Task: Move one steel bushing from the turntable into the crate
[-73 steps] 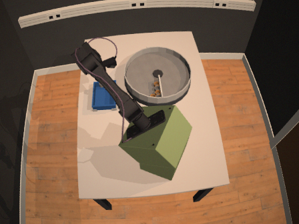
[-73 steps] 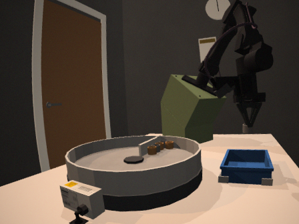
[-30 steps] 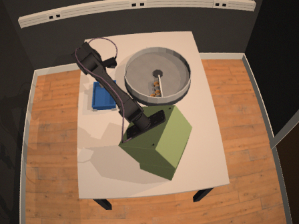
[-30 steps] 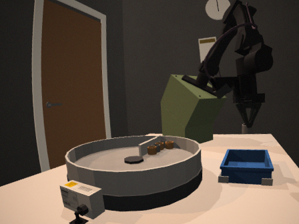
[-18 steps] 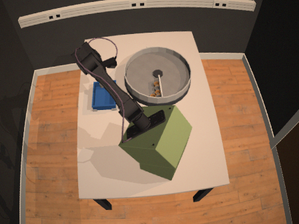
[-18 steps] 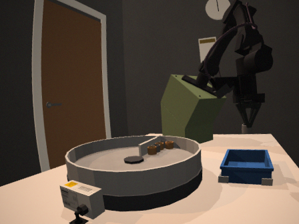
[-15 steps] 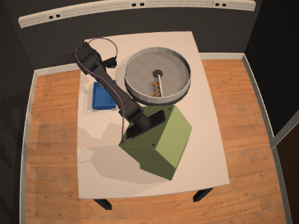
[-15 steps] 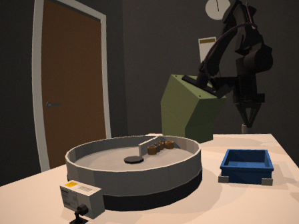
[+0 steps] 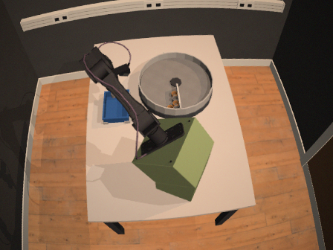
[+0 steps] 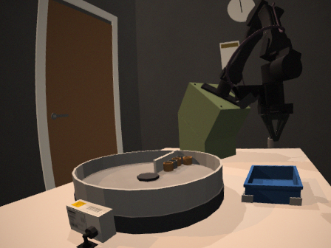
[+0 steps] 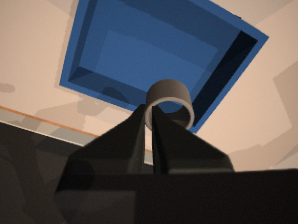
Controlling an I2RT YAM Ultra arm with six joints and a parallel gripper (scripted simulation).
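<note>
Now: the blue crate 130 mm below my hand and 10 mm behind it. Round my hand: grey round turntable: 350 mm to the right, 100 mm below, 100 mm ahead.
</note>
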